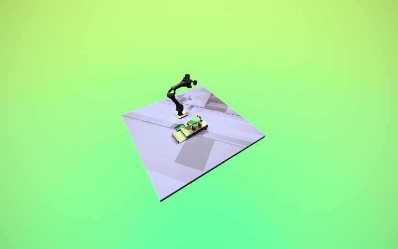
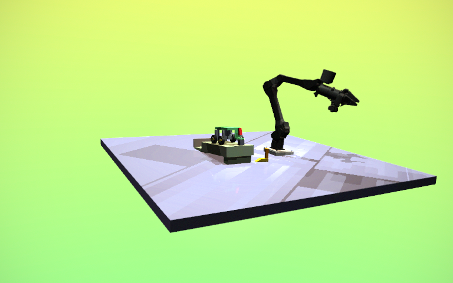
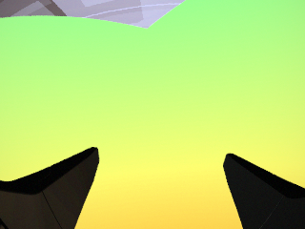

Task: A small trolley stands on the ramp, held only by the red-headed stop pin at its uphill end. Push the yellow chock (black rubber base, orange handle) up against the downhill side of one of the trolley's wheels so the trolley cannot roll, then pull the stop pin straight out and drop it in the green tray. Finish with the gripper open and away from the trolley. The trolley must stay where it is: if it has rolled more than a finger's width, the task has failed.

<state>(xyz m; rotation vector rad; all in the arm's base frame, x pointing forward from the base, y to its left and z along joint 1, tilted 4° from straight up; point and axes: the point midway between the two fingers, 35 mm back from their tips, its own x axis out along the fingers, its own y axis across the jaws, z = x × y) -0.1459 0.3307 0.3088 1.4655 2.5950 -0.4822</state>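
Right now my gripper tip is 40 cm short of the yellow chock, 23 cm to the left of it and 29 cm above it. Also, from my gripper tip: trolley (52 cm ahead, 38 cm to the right, 20 cm below); green tray (37 cm ahead, 49 cm to the right, 32 cm below); red-headed stop pin (51 cm ahead, 28 cm to the right, 18 cm below).
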